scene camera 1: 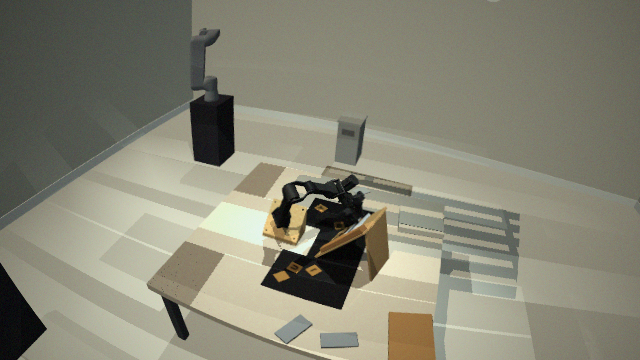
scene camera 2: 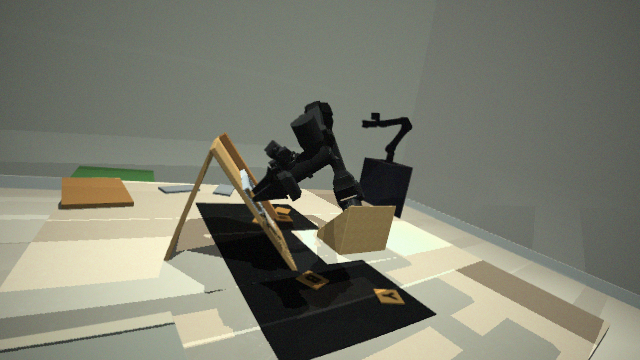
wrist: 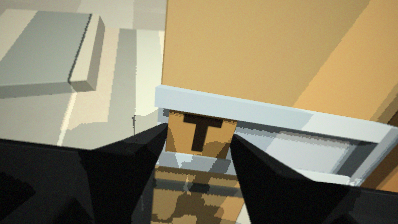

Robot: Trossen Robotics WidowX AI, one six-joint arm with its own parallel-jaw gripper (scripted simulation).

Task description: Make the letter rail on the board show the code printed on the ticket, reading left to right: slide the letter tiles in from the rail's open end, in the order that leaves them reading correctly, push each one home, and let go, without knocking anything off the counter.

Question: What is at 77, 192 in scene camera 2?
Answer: A brown slab.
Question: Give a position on a wooden a-frame board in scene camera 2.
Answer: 228, 157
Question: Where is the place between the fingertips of my gripper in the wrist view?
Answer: At 200, 133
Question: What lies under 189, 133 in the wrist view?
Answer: A letter tile marked t.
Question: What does my gripper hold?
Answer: A letter tile marked t.
